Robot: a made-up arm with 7 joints.
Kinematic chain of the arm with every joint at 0, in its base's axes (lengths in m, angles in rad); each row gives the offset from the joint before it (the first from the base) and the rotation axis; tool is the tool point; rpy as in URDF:
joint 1: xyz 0 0 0.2 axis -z
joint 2: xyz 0 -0.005 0.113 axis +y
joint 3: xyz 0 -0.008 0.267 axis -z
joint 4: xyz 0 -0.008 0.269 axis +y
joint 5: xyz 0 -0.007 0.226 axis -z
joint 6: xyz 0 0 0.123 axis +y
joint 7: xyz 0 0 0.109 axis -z
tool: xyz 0 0 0 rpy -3.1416 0 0
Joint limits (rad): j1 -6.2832..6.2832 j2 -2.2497..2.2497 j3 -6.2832..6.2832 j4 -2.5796..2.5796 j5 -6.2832..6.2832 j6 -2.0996..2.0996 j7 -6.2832..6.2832
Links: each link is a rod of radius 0.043 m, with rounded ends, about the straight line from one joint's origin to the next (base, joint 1, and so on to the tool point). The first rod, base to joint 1, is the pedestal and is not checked.
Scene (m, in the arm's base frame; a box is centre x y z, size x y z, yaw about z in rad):
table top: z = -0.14
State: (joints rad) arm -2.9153 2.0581 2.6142 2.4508 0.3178 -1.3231 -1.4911
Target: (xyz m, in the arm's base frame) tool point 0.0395 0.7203 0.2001
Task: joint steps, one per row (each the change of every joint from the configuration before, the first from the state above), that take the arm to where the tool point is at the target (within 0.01 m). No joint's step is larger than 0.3 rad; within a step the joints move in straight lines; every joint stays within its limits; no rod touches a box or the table.
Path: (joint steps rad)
1: 0.2298 0.0135 -0.0925 -0.2042 0.0030 0.0352 0.0000
2: 0.2297 0.0134 -0.0926 -0.2041 0.0030 0.0352 0.0000
3: 0.2298 0.0135 -0.0925 -0.2042 0.0030 0.0352 0.0000
4: 0.2298 0.0135 -0.0925 -0.2041 0.0030 0.0352 0.0000

